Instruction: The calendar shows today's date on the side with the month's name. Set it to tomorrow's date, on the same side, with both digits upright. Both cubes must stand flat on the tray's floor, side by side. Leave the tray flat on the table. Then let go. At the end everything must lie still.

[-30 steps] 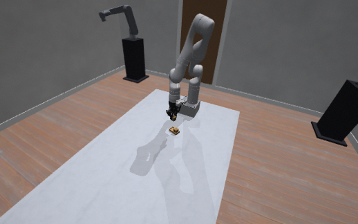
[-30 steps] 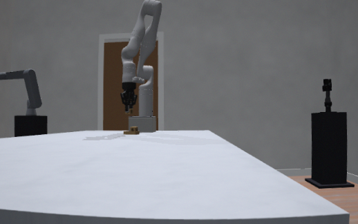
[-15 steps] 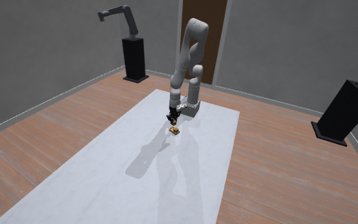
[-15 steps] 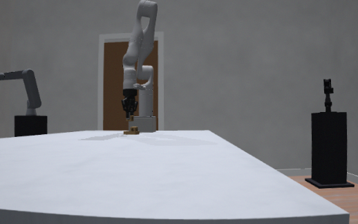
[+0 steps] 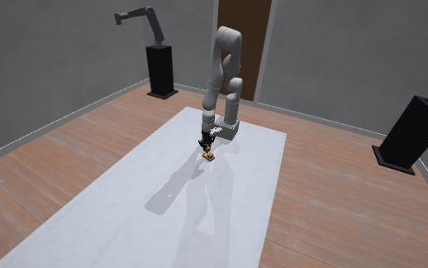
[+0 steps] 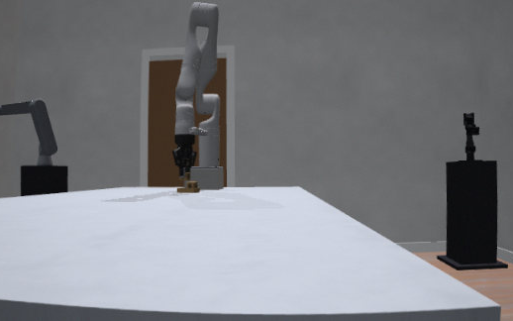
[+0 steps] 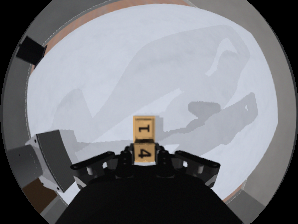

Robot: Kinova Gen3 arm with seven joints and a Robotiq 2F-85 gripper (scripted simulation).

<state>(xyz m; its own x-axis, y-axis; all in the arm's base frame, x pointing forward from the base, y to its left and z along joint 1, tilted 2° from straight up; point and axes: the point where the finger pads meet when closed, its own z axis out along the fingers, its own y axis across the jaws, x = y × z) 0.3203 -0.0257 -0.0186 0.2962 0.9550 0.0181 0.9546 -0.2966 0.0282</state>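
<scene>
Now: hand 1 cm above the wooden digit cube. From my hand the other things lie so: wooden calendar tray 6 cm below, 1 cm to the left.
</scene>
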